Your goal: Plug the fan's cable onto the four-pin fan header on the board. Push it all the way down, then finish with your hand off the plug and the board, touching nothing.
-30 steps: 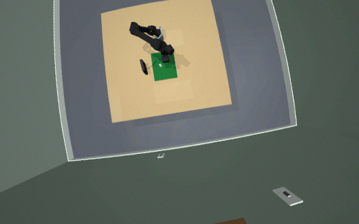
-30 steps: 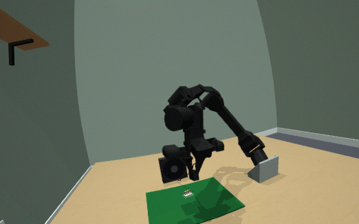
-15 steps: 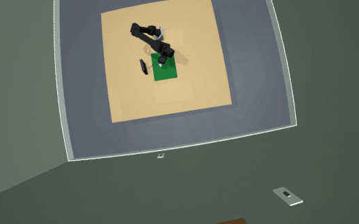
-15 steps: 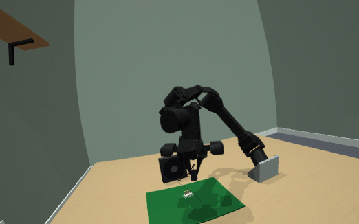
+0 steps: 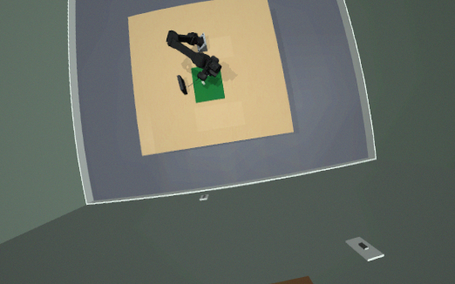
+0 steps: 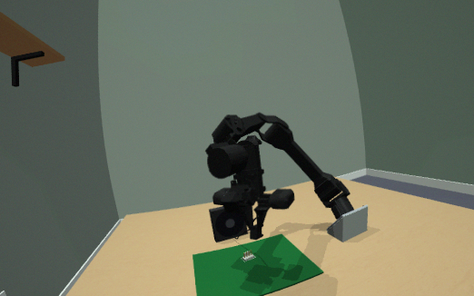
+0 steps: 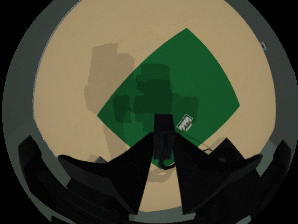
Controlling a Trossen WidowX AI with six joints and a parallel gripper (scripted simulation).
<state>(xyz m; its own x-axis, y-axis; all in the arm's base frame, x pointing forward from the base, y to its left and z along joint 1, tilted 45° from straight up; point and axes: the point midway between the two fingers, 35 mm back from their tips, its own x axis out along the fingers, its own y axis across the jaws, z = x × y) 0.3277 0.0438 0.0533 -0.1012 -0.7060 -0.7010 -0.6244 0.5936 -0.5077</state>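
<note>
My gripper tip is 14 cm above the green board, 3 cm to the left of it and 1 cm short of it. The rest, counted from my gripper tip: pale four-pin header: 12 cm below, 7 cm to the right; dark fan plug: 1 cm below; black fan: 22 cm to the right, 7 cm below.
</note>
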